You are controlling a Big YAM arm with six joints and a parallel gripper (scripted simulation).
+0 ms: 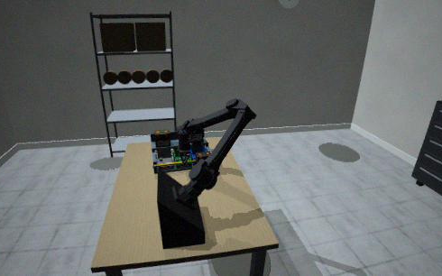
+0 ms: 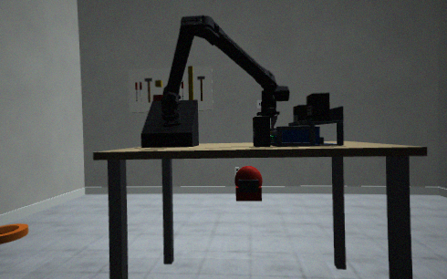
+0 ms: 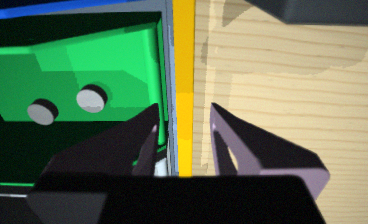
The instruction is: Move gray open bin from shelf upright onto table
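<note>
My hand is 1 cm above the yellow strip. Round my hand: black box (11 cm to the right, 5 cm behind); then green bin (10 cm ahead, 2 cm below); then gray bin (11 cm to the left, 11 cm ahead, 2 cm below).
</note>
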